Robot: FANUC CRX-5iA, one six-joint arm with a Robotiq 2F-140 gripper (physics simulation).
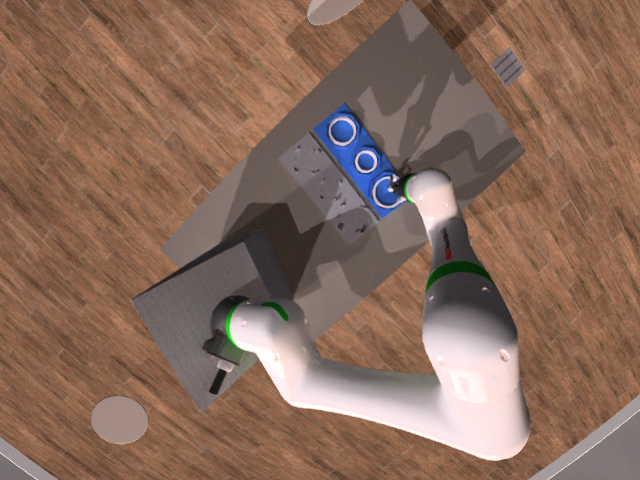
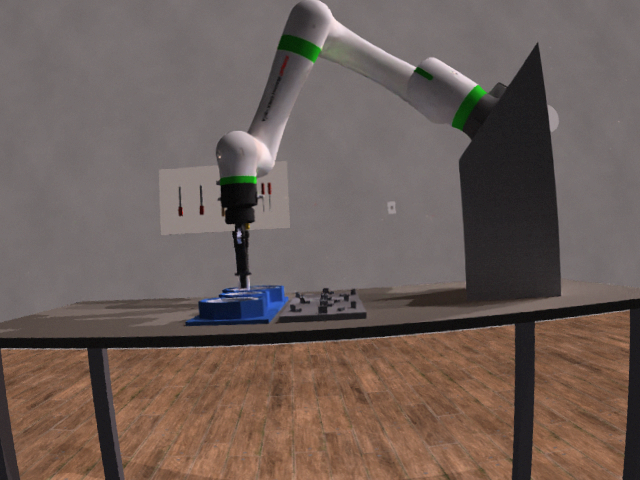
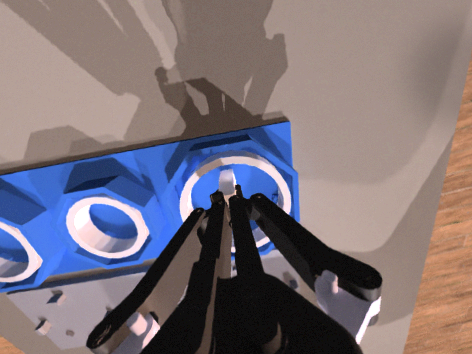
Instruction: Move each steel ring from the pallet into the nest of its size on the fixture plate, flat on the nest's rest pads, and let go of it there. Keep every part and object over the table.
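Frame: origin at the arm's base, x left, y back, z up, level; metres.
Where they show: gripper, fingertip midpoint: (image 1: 390, 187) (image 3: 228, 179); arm's base, link origin: (image 1: 235, 321) (image 2: 494, 125).
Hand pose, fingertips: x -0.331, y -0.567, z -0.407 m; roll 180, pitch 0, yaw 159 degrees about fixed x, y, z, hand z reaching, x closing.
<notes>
Things, the pixels of their centre, and the offset from my fingertips. Level surfaces: height alone.
- large ring, body centre: (image 3: 235, 204) (image 1: 387, 192) dx +0.008, dy +0.024, dz +0.018 m
- small ring, body centre: (image 3: 112, 223) (image 2: 243, 299) (image 1: 365, 161) dx +0.143, dy -0.044, dz +0.018 m
- larger ring, body centre: (image 2: 232, 306) (image 1: 342, 131) dx +0.279, dy -0.108, dz +0.018 m
- grey fixture plate, body centre: (image 3: 165, 301) (image 2: 324, 304) (image 1: 329, 190) dx +0.222, dy +0.119, dz -0.002 m
- grey-brown table, surface height: dz -0.008 m
The blue pallet (image 1: 385, 212) (image 2: 230, 310) (image 3: 280, 135) holds three pale steel rings, each in its own pocket. A large ring (image 1: 372, 192) (image 3: 235, 159) is at one end, a small ring (image 1: 356, 161) (image 3: 82, 220) in the middle, and another larger ring (image 1: 329, 130) (image 3: 35, 260) at the other end. My gripper (image 1: 393, 186) (image 2: 245, 283) (image 3: 228, 179) is shut and empty, pointing down, its tips over the opening of the large end ring. Their exact depth is unclear. The grey fixture plate (image 1: 305, 178) (image 2: 323, 317) (image 3: 85, 335) lies alongside the pallet with small pads and posts; no ring shows on it.
Both plates lie on the grey-brown table (image 1: 449, 67) (image 2: 413, 304). A tall dark grey pedestal (image 1: 175, 310) (image 2: 509, 206) carries the arm's base at one end of the table. The arm arches high over the table's side. A tool board (image 2: 170, 224) hangs on the wall behind.
</notes>
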